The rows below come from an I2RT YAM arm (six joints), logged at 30 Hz.
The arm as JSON. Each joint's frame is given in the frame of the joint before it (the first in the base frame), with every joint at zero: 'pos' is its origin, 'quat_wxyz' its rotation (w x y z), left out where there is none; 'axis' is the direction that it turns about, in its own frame. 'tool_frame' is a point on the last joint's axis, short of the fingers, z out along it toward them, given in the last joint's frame.
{
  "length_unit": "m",
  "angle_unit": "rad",
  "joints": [
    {
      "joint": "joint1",
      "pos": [
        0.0,
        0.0,
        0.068
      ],
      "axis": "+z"
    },
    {
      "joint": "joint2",
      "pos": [
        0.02,
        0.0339,
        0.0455
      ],
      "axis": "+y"
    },
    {
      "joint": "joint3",
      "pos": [
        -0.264,
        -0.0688,
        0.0
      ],
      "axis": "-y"
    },
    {
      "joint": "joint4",
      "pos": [
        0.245,
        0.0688,
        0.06
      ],
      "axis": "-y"
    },
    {
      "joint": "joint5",
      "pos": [
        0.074,
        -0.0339,
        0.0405
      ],
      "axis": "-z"
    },
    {
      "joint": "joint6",
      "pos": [
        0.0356,
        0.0,
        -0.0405
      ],
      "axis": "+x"
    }
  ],
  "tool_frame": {
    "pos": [
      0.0,
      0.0,
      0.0
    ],
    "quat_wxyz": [
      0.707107,
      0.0,
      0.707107,
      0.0
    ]
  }
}
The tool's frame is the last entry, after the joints.
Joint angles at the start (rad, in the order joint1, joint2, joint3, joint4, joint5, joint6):
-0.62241 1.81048 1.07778 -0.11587 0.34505 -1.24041
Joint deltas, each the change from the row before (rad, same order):
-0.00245 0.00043 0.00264 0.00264 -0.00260 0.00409
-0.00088 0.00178 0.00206 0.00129 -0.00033 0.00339
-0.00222 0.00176 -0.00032 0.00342 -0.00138 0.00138
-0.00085 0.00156 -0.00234 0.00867 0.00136 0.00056
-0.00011 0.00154 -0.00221 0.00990 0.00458 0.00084
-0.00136 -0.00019 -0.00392 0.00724 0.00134 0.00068
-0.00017 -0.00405 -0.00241 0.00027 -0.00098 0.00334
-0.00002 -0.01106 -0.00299 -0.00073 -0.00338 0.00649
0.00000 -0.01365 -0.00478 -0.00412 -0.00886 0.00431
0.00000 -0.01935 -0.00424 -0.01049 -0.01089 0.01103
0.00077 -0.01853 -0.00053 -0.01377 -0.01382 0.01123
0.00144 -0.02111 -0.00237 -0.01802 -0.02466 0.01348
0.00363 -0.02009 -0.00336 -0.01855 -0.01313 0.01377
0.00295 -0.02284 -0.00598 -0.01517 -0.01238 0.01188
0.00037 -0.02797 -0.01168 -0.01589 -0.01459 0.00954
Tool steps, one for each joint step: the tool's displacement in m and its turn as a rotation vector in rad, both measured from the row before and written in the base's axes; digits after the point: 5 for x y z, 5 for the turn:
0.00013 -0.00112 0.00079 0.00001 -0.00768 -0.00361
0.00030 -0.00062 0.00006 0.00034 -0.00358 -0.00304
-0.00023 -0.00081 -0.00049 0.00048 -0.00257 -0.00227
0.00002 -0.00047 -0.00061 -0.00345 -0.00362 -0.00215
0.00020 -0.00039 -0.00044 -0.00609 -0.00352 -0.00378
-0.00053 -0.00030 -0.00055 -0.00265 -0.00270 -0.00274
-0.00057 0.00038 0.00075 0.00051 -0.00414 -0.00181
-0.00096 0.00083 0.00298 -0.00026 -0.01162 -0.00218
-0.00145 0.00143 0.00305 0.00381 -0.01044 0.00312
-0.00205 0.00195 0.00469 0.00736 -0.01551 -0.00005
-0.00145 0.00199 0.00519 0.00947 -0.01647 0.00265
-0.00180 0.00300 0.00508 0.01883 -0.01948 0.00929
-0.00182 0.00350 0.00440 0.01395 -0.01252 0.00321
-0.00242 0.00357 0.00471 0.01089 -0.01375 0.00329
-0.00423 0.00381 0.00449 0.01213 -0.01211 0.00386

